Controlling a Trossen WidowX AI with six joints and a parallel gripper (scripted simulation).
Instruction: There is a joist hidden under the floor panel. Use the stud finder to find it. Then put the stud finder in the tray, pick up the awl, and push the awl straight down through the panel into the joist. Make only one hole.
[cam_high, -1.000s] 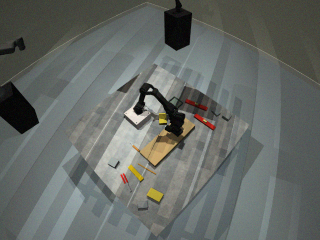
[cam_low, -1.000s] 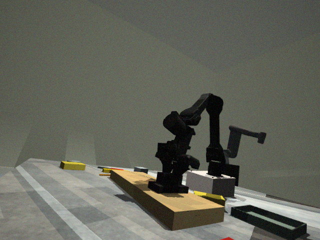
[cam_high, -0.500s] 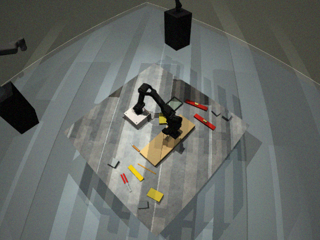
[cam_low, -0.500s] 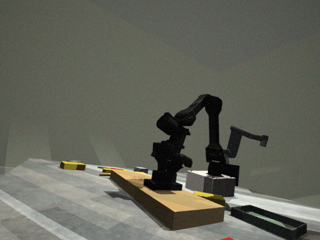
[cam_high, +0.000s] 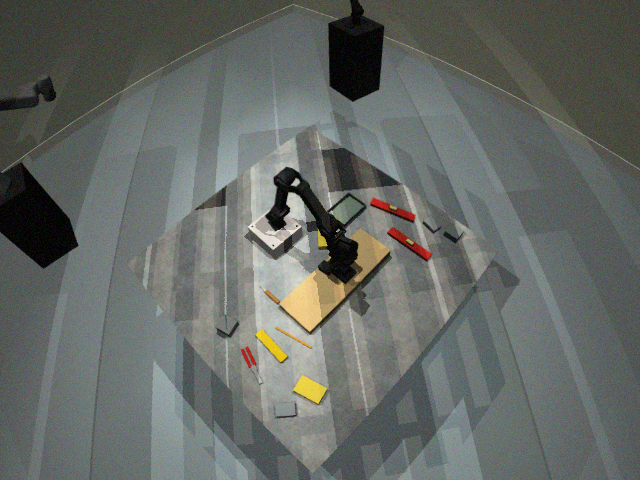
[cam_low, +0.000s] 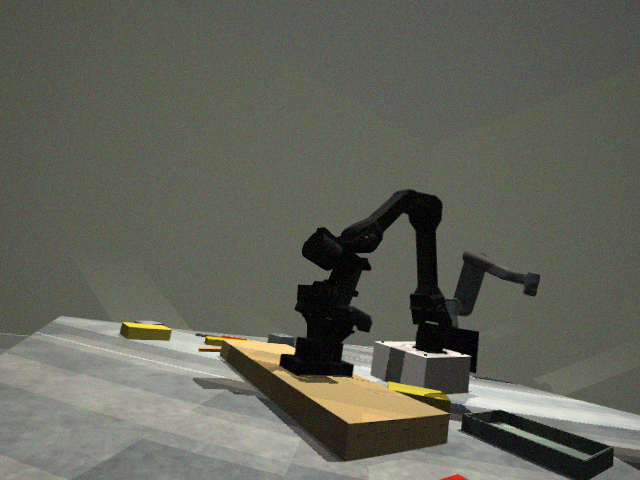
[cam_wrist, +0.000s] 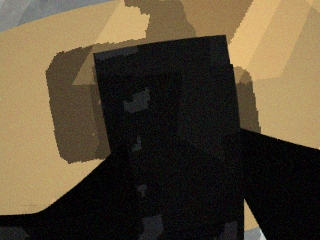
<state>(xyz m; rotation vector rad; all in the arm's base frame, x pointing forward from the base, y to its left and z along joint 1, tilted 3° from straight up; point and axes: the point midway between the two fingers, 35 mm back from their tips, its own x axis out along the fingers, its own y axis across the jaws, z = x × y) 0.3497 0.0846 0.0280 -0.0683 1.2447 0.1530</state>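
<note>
Now: gripper tip 27 cm past the tray, 25 cm to the right of it and 5 cm above it. The rest, counted from my gripper tip: pencil (10 cm ahead, 34 cm to the right, 6 cm below); stud finder (2 cm behind, 2 cm above); awl (14 cm behind, 31 cm to the right, 6 cm below).
</note>
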